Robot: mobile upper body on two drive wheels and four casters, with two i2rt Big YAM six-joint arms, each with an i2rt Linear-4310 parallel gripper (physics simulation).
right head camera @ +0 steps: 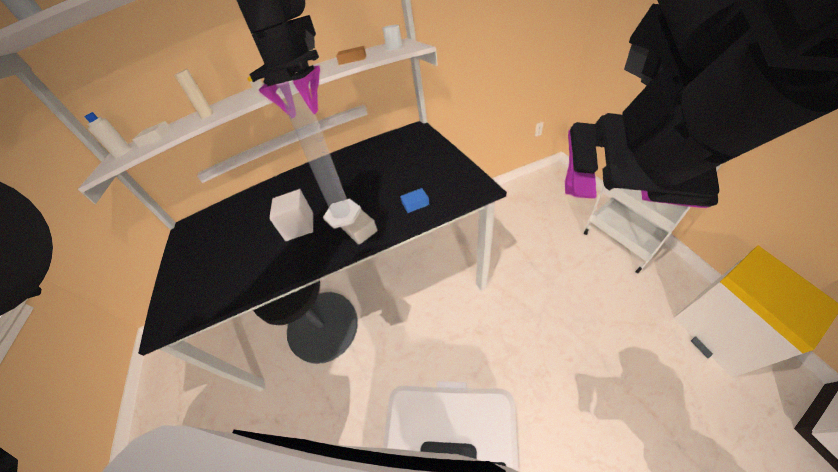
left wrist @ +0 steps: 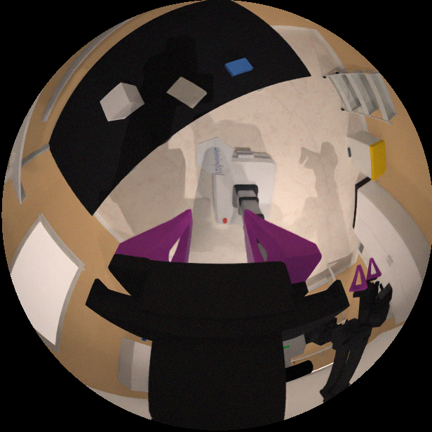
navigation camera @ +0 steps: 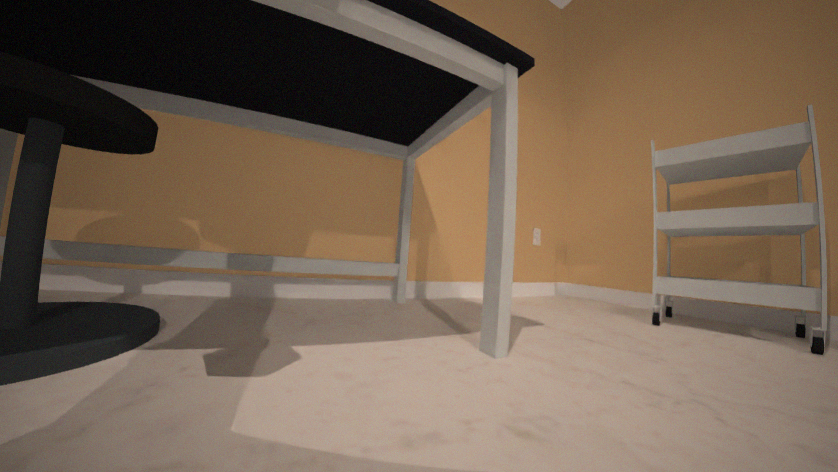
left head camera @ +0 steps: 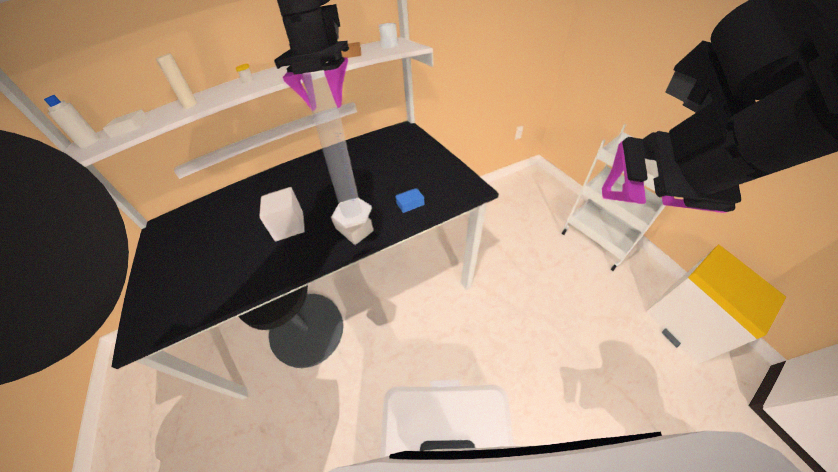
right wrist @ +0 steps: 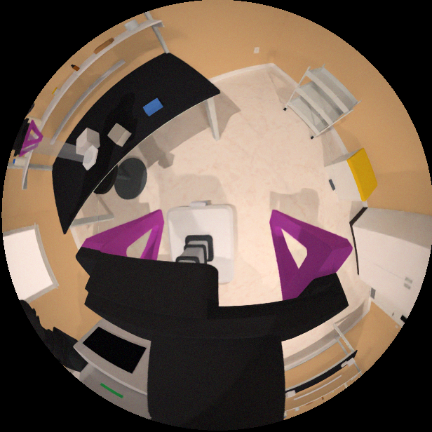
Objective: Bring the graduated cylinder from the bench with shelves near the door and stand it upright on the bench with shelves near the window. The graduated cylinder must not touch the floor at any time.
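Frame: origin at the left arm's base, x right, y ahead, z up, level; millimetres.
Seen in the pictures: left gripper, fingertip midpoint: (right head camera: 304,114) (left head camera: 327,108); right gripper, fingertip midpoint: (right head camera: 605,191) (left head camera: 634,196).
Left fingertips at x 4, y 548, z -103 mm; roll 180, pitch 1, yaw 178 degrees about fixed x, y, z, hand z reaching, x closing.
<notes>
Offsets run from my left fingertips to a thing's middle. Level surfaces: height alone.
The clear graduated cylinder @[dz -90, dx -3, dy -8 mm] (left head camera: 338,155) (right head camera: 321,164) (right wrist: 62,150) hangs roughly upright, its hexagonal foot down. In the left wrist view its foot (left wrist: 214,149) shows against the floor and robot base, not the bench top. My left gripper (left head camera: 326,107) (right head camera: 304,114) (left wrist: 217,215) is shut on its upper part. My right gripper (right wrist: 216,215) (left head camera: 653,201) is open and empty, well to the right of the cylinder. A black-topped bench with shelves @[dz -546 mm] (left head camera: 205,257) (right head camera: 222,263) (left wrist: 125,145) stands ahead; no window or door shows to tell which bench it is.
A white box @[dz -480, dx -376, dy +237 mm] (left head camera: 281,214) (left wrist: 120,102), a greyish block (left wrist: 186,92) (right wrist: 119,135) and a blue block @[dz -525, dx +95, dy +331 mm] (left head camera: 409,199) (left wrist: 238,66) stand on the bench. A dark stool (left head camera: 306,331) (navigation camera: 23,222) is partly under it. A shelf cart (navigation camera: 735,219) and yellow-lidded bin (left head camera: 738,290) stand right.
</notes>
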